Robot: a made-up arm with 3 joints. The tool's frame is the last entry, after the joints. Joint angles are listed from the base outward. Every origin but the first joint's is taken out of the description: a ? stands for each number. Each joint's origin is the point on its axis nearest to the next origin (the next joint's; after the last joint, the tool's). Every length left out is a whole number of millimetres.
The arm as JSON. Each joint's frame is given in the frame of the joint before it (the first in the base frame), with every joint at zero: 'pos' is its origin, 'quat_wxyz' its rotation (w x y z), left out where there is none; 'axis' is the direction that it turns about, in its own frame. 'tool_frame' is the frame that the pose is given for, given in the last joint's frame.
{
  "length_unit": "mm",
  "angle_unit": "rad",
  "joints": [
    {
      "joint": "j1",
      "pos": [
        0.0,
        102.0,
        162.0
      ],
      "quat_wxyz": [
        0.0,
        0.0,
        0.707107,
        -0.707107
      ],
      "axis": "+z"
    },
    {
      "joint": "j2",
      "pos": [
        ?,
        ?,
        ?
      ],
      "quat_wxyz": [
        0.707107,
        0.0,
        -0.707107,
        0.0
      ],
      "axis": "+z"
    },
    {
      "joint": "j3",
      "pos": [
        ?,
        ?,
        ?
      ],
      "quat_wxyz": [
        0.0,
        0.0,
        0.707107,
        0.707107
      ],
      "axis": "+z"
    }
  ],
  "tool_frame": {
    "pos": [
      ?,
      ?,
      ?
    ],
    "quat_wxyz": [
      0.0,
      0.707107,
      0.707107,
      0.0
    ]
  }
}
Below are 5 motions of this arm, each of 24 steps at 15 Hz.
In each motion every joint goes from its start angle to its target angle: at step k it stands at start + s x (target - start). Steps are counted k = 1, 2, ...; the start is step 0. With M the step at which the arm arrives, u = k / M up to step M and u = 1 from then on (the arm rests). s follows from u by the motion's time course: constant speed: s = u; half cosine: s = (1 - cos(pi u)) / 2; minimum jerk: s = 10 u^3 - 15 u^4 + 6 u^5.
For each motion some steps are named. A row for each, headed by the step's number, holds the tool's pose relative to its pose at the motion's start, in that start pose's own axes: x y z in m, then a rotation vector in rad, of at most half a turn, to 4 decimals.
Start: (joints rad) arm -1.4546 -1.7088 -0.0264
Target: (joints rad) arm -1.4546 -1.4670 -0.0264
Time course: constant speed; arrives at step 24
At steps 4, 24:
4: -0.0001 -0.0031 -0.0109 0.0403 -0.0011 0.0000
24: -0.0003 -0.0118 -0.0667 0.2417 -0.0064 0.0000

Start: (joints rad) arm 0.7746 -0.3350 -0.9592
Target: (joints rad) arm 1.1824 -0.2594 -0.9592
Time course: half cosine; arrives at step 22
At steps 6, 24:
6: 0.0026 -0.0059 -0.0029 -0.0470 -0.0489 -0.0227
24: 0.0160 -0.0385 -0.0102 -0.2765 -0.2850 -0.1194

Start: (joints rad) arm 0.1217 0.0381 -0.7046
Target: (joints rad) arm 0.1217 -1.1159 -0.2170
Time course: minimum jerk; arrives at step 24
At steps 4, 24:
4: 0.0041 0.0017 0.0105 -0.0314 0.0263 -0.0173
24: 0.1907 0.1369 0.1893 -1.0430 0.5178 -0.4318

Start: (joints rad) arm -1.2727 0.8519 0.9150
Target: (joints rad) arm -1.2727 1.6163 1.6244
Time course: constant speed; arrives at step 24
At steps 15, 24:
15: 0.0326 -0.0293 -0.1959 0.2026 0.4370 -0.4349
24: 0.0028 -0.0222 -0.3235 0.2313 0.7449 -0.6739

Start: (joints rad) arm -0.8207 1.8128 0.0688
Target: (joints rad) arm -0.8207 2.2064 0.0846
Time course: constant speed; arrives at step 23
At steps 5, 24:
5: 0.0008 -0.0062 -0.0237 0.0854 0.0060 -0.0034
24: 0.0023 -0.0113 -0.1118 0.3924 0.0302 -0.0156

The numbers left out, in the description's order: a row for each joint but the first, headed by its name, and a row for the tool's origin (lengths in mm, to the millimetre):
j2: -58.0 252.0 0.0
j3: 373.0 -82.0 0.0
tool: 103.0 56.0 0.0

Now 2 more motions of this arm.
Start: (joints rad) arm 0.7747 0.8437 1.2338
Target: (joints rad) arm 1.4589 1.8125 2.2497
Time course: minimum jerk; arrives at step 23
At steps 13, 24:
13: 0.0244 0.2462 -0.1932 0.1902 0.5856 -0.2181
24: -0.0886 0.4264 -0.2784 0.0100 0.9273 -0.2515

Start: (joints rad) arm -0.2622 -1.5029 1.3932
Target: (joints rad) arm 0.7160 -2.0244 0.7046
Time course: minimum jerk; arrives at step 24
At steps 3, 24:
3: 0.0003 -0.0022 0.0036 -0.0005 -0.0084 -0.0046
24: -0.0439 -0.0771 0.1630 -0.3884 -0.3091 -0.2964

